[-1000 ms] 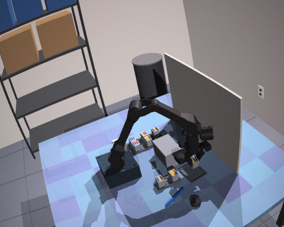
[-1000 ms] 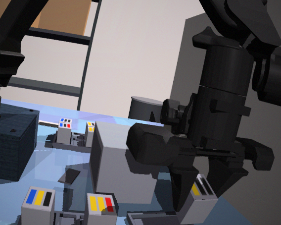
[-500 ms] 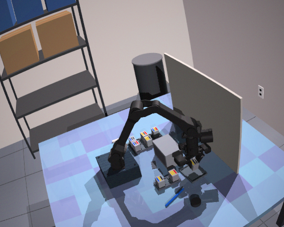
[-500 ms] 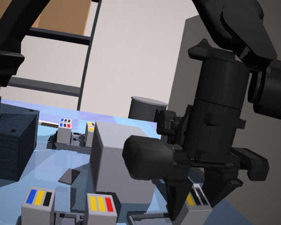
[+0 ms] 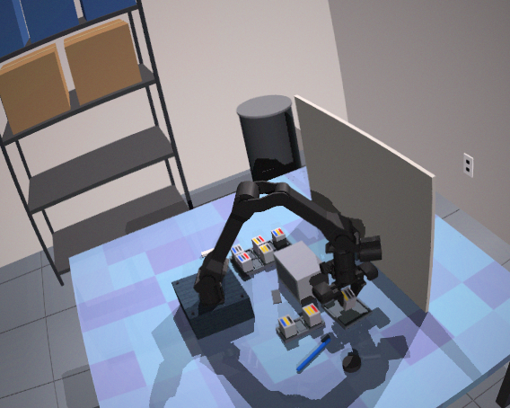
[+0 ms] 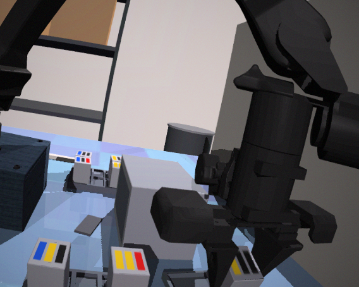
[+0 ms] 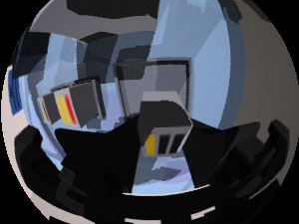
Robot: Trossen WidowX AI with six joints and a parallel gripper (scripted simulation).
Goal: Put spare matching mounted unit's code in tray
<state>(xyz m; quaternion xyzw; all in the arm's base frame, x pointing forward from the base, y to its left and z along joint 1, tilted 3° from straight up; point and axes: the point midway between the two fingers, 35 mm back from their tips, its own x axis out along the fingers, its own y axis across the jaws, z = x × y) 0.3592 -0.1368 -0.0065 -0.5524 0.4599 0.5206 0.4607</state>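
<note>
The grey spare block lies 30 mm above my gripper tip. Also, from my gripper tip: flat grey tray (30 mm below); grey unit (180 mm to the left, 80 mm behind, 20 mm above); blue pen (150 mm behind, 130 mm to the right, 20 mm below).
</note>
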